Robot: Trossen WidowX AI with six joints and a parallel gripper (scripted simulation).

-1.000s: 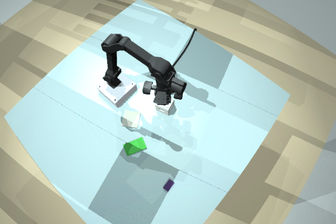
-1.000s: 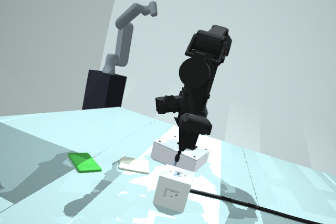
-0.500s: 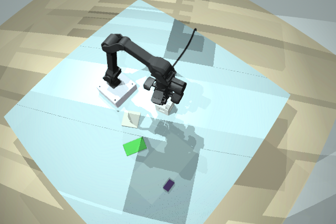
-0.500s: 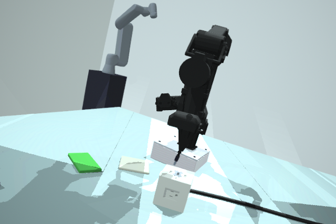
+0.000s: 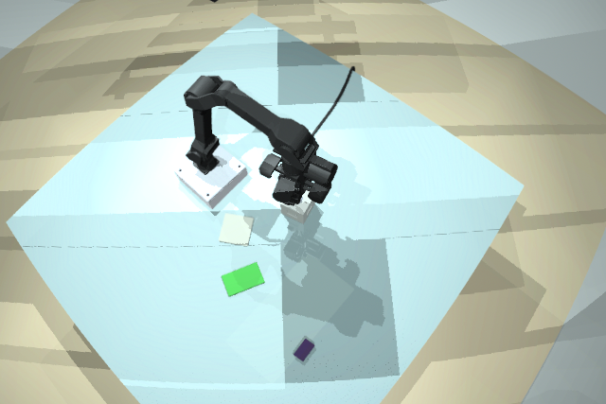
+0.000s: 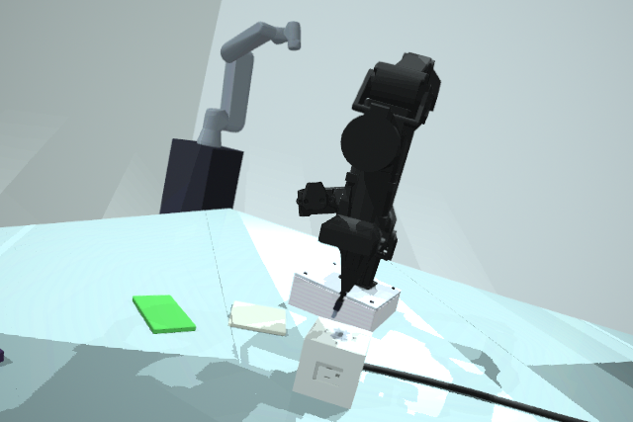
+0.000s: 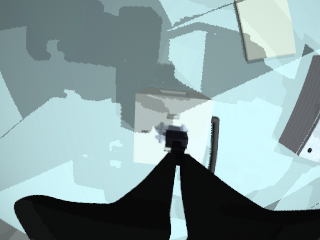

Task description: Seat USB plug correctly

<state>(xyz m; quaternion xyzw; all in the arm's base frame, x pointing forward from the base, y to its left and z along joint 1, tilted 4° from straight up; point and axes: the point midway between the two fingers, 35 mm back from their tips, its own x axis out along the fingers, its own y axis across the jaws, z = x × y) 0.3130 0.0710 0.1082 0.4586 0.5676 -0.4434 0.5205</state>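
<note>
Right now my gripper tip is 2 cm above the USB plug. The rest, counted from my gripper tip: pale flat card (10 cm behind, 17 cm to the right, 13 cm below); green flat card (2 cm ahead, 27 cm to the right, 13 cm below); USB socket (1 cm to the left, 7 cm below).
</note>
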